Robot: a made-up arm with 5 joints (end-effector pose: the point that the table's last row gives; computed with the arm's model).
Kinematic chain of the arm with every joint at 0, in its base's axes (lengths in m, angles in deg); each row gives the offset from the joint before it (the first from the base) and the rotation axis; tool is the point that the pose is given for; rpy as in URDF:
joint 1: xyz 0 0 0.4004 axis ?
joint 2: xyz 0 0 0 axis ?
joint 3: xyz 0.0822 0 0.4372 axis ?
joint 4: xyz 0.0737 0 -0.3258 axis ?
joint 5: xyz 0.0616 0 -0.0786 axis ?
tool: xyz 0 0 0 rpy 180 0 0
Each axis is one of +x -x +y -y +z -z.
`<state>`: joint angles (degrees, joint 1 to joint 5).
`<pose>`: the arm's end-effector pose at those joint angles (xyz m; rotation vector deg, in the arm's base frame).
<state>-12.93 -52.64 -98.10 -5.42 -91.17</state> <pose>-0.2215 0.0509 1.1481 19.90 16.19 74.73</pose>
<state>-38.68 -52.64 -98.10 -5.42 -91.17</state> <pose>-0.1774 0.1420 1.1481 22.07 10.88 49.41</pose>
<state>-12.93 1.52 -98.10 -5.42 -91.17</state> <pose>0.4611 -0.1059 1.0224 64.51 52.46 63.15</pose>
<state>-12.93 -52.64 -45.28 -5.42 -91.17</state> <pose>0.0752 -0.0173 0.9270 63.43 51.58 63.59</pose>
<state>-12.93 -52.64 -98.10 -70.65 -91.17</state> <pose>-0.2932 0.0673 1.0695 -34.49 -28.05 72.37</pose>
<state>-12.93 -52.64 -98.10 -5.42 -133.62</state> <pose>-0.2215 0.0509 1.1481 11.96 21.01 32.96</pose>
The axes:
joint 1: +z
joint 2: +y
joint 3: +y
joint 4: +y
joint 5: -z

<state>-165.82 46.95 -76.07 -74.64 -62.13</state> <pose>-0.6401 -0.1617 0.4686 48.32 -61.50 -40.50</pose>
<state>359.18 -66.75 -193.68 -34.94 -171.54</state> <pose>-0.7473 0.0107 0.5407 -9.34 -115.05 4.86</pose>
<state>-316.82 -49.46 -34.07 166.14 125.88</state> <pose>-0.0123 -0.0115 0.7124 73.20 -64.42 -8.17</pose>
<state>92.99 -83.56 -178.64 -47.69 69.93</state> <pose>0.0406 -0.7778 0.4046 127.54 26.02 -9.04</pose>
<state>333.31 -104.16 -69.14 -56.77 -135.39</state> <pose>-0.5173 0.2601 0.7085 -29.30 -40.84 16.76</pose>
